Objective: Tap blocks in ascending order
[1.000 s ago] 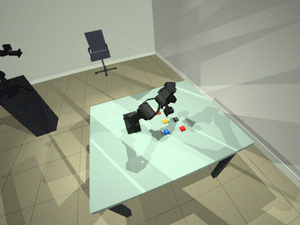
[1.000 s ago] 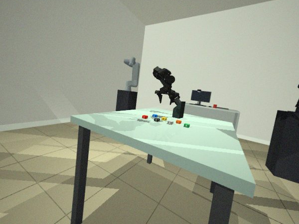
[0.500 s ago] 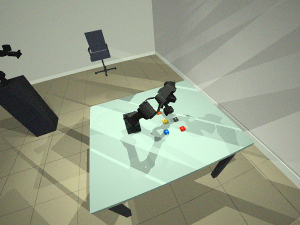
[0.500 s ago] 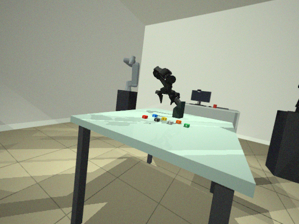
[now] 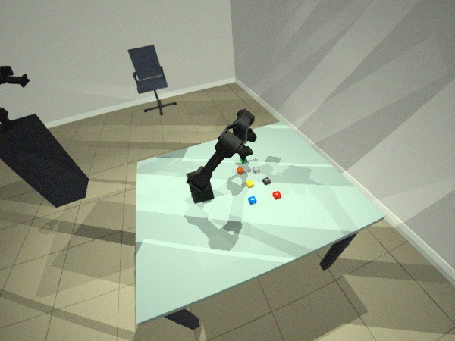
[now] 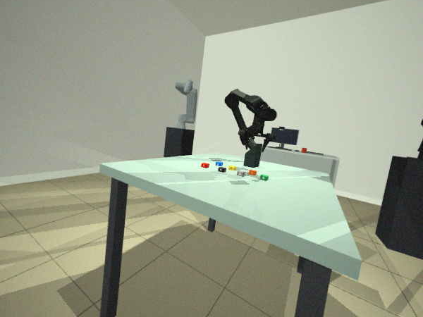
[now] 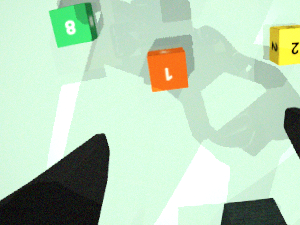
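Right now the orange block is 10 mm to the left of my gripper tip and 110 mm below it. Round my gripper tip: grey block: 80 mm ahead, 30 mm to the right, 110 mm below; yellow block: 110 mm to the right, 110 mm below; green block: 50 mm ahead, 80 mm to the left, 110 mm below.
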